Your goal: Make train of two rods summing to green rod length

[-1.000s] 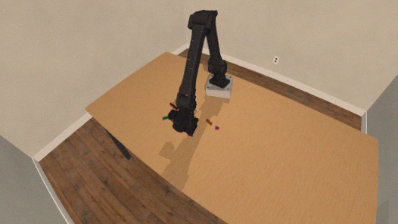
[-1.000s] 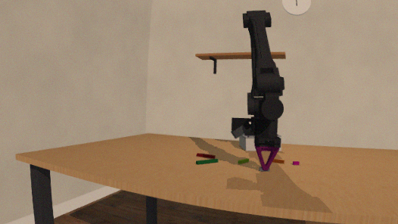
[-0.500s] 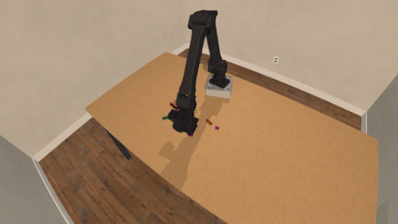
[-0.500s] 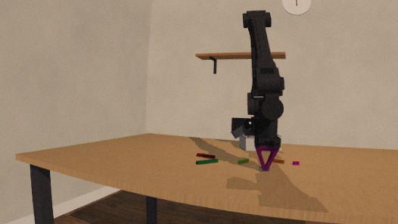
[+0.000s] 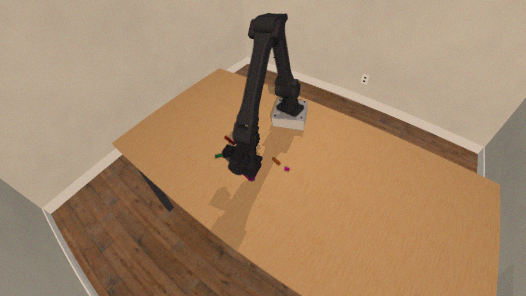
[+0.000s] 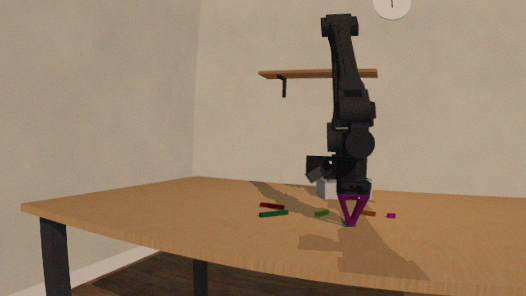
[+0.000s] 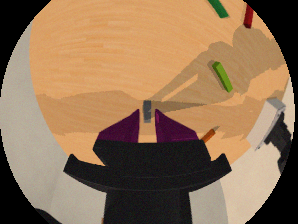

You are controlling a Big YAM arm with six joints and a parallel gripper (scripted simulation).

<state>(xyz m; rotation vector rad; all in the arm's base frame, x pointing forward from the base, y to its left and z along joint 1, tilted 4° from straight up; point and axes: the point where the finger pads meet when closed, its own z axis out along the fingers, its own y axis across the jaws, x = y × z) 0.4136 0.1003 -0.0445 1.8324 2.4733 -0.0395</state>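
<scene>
My gripper is now 10 mm above the grey rod. Round my hand: lime rod 80 mm behind, 90 mm to the right, 10 mm below; magenta rod 130 mm behind, 80 mm to the left, 10 mm below; orange rod 140 mm behind, 20 mm to the left, 10 mm below.
</scene>
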